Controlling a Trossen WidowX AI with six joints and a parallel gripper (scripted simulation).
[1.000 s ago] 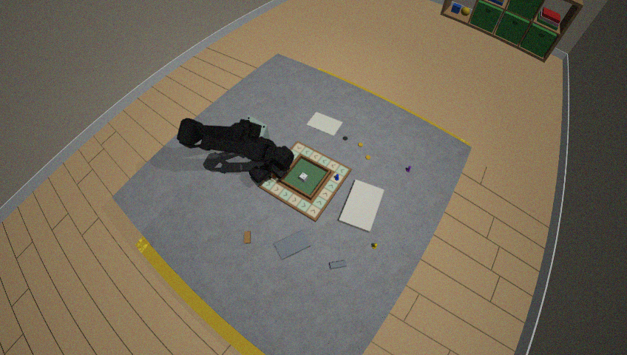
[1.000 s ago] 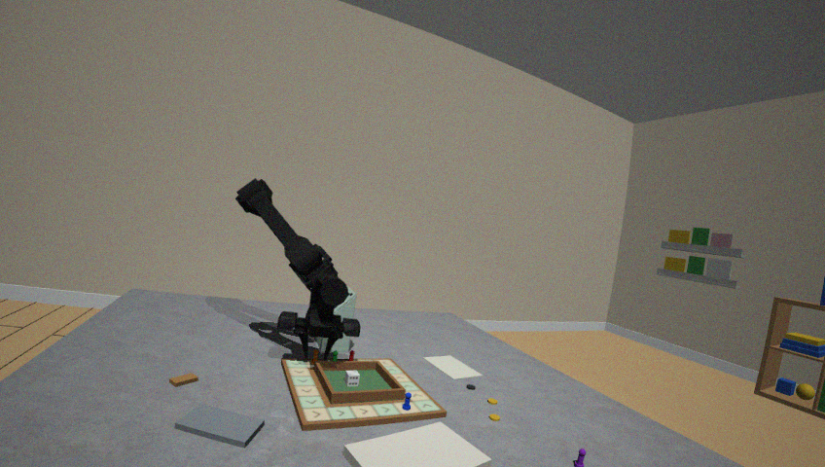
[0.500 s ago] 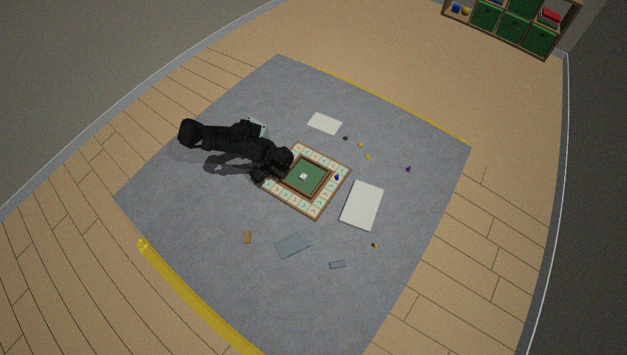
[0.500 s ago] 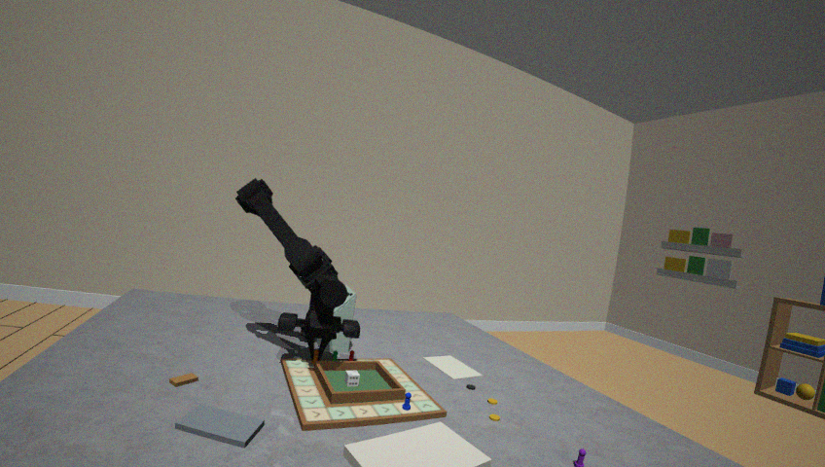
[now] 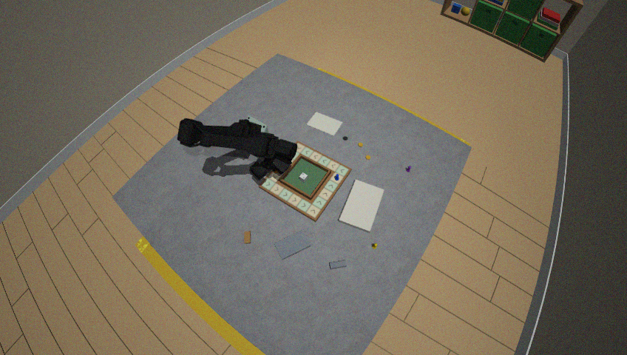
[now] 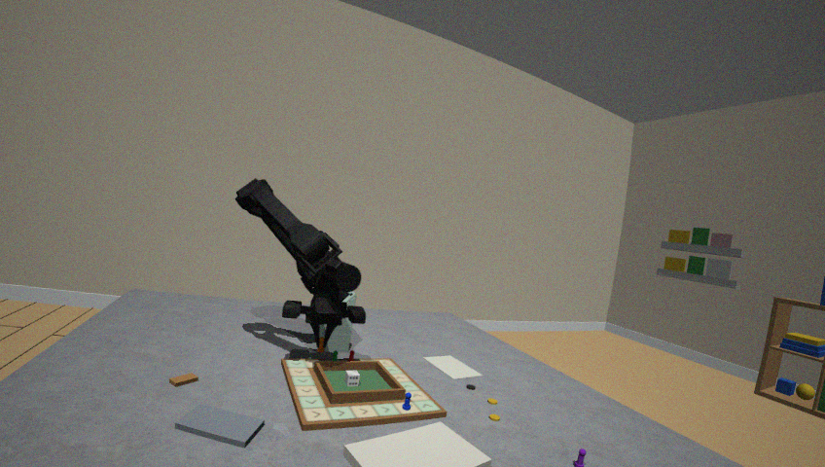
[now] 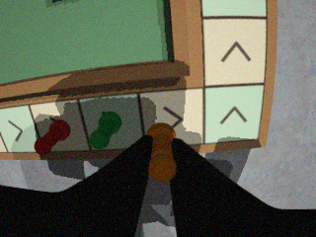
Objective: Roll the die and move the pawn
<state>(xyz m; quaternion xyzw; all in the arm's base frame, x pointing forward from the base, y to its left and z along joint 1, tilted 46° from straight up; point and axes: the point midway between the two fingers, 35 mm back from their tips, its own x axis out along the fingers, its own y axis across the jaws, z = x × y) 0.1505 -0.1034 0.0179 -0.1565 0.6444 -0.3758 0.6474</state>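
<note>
My gripper tip is 4 cm to the right of the green pawn and 3 cm above it. The rest, counted from my gripper tip: orange pawn: 1 cm above; then red pawn: 8 cm to the left, 3 cm below; then white die: 11 cm ahead, 4 cm to the left, 3 cm below.
</note>
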